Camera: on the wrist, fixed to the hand. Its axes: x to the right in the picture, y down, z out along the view.
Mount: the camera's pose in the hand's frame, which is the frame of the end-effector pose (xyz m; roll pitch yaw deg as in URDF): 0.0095 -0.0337 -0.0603 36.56 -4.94 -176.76
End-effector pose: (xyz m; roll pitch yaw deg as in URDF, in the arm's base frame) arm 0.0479 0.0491 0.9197 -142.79 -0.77 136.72
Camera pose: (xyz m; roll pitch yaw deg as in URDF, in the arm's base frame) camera 0.0483 0.0620 0.9882 179.32 2.75 -48.85
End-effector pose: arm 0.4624 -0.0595 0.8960 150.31 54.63 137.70
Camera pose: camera 0.3970 -0.0800 0.9089 -113.18 -48.73 -42.84
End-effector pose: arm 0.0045 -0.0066 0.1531 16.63 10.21 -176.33
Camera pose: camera 0.0061 0.0086 0.0851 19.10 -13.98 8.32
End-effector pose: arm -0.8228 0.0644 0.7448 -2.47 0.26 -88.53
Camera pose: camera -0.8588 0.0542 0.6860 39.02 -5.33 94.50
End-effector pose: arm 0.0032 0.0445 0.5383 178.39 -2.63 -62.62
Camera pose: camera 0.0377 0.0548 0.5980 -141.97 7.66 114.26
